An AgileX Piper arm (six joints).
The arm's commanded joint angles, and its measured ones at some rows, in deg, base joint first. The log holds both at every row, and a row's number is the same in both.
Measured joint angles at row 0: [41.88, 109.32, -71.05, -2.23, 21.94, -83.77]
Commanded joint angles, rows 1 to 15: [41.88, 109.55, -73.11, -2.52, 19.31, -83.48]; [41.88, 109.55, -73.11, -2.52, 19.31, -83.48]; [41.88, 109.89, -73.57, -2.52, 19.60, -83.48]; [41.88, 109.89, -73.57, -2.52, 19.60, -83.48]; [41.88, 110.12, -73.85, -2.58, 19.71, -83.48]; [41.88, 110.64, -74.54, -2.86, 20.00, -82.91]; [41.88, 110.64, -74.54, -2.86, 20.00, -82.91]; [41.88, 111.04, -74.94, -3.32, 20.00, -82.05]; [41.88, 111.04, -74.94, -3.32, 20.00, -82.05]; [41.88, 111.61, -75.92, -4.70, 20.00, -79.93]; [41.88, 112.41, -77.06, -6.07, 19.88, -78.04]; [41.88, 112.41, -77.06, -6.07, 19.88, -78.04]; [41.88, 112.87, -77.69, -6.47, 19.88, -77.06]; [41.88, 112.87, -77.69, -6.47, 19.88, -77.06]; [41.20, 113.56, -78.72, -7.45, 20.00, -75.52]
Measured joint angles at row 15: [41.77, 113.56, -76.32, -5.67, 23.20, -77.98]
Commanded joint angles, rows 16 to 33: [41.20, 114.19, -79.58, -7.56, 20.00, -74.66]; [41.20, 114.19, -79.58, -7.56, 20.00, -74.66]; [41.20, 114.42, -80.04, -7.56, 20.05, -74.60]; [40.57, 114.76, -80.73, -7.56, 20.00, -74.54]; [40.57, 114.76, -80.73, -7.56, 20.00, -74.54]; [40.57, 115.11, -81.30, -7.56, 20.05, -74.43]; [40.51, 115.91, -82.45, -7.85, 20.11, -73.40]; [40.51, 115.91, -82.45, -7.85, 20.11, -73.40]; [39.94, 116.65, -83.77, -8.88, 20.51, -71.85]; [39.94, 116.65, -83.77, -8.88, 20.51, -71.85]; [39.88, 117.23, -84.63, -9.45, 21.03, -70.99]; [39.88, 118.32, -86.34, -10.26, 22.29, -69.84]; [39.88, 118.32, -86.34, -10.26, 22.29, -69.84]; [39.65, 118.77, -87.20, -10.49, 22.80, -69.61]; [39.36, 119.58, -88.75, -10.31, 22.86, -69.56]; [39.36, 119.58, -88.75, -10.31, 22.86, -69.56]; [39.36, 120.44, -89.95, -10.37, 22.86, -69.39]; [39.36, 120.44, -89.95, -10.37, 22.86, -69.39]
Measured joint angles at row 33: [39.88, 120.21, -87.38, -9.11, 25.44, -70.42]
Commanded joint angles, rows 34 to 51: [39.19, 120.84, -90.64, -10.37, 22.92, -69.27]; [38.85, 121.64, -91.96, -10.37, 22.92, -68.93]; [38.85, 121.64, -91.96, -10.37, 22.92, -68.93]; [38.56, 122.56, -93.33, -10.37, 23.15, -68.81]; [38.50, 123.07, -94.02, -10.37, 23.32, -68.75]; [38.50, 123.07, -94.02, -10.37, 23.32, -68.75]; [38.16, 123.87, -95.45, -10.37, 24.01, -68.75]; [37.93, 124.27, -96.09, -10.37, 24.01, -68.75]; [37.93, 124.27, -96.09, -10.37, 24.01, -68.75]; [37.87, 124.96, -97.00, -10.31, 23.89, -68.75]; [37.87, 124.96, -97.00, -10.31, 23.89, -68.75]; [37.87, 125.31, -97.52, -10.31, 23.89, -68.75]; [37.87, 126.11, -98.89, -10.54, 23.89, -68.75]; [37.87, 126.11, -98.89, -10.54, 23.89, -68.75]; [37.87, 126.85, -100.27, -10.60, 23.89, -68.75]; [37.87, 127.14, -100.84, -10.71, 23.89, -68.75]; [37.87, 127.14, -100.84, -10.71, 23.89, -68.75]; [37.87, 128.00, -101.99, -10.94, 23.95, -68.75]
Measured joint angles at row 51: [38.16, 128.06, -99.64, -9.57, 27.04, -68.87]
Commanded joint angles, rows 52 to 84: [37.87, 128.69, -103.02, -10.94, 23.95, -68.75]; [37.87, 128.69, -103.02, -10.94, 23.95, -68.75]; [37.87, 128.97, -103.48, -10.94, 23.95, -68.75]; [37.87, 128.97, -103.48, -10.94, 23.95, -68.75]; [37.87, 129.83, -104.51, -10.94, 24.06, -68.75]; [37.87, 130.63, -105.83, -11.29, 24.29, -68.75]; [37.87, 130.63, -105.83, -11.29, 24.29, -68.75]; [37.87, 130.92, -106.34, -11.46, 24.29, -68.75]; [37.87, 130.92, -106.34, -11.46, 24.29, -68.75]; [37.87, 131.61, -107.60, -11.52, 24.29, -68.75]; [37.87, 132.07, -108.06, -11.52, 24.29, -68.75]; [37.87, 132.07, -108.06, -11.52, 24.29, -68.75]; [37.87, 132.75, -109.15, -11.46, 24.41, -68.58]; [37.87, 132.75, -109.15, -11.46, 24.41, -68.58]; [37.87, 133.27, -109.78, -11.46, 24.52, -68.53]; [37.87, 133.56, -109.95, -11.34, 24.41, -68.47]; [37.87, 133.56, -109.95, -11.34, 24.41, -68.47]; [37.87, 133.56, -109.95, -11.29, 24.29, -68.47]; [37.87, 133.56, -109.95, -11.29, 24.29, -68.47]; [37.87, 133.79, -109.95, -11.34, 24.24, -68.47]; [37.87, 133.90, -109.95, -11.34, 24.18, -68.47]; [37.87, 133.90, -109.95, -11.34, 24.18, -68.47]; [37.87, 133.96, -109.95, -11.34, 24.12, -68.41]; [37.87, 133.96, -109.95, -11.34, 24.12, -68.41]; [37.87, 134.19, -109.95, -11.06, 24.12, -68.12]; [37.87, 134.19, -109.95, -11.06, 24.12, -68.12]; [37.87, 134.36, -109.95, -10.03, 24.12, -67.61]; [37.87, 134.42, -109.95, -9.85, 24.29, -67.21]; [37.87, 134.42, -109.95, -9.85, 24.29, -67.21]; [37.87, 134.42, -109.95, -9.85, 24.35, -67.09]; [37.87, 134.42, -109.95, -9.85, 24.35, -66.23]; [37.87, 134.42, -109.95, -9.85, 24.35, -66.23]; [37.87, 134.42, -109.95, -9.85, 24.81, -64.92]
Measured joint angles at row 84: [38.16, 134.93, -109.61, -10.20, 25.04, -66.92]
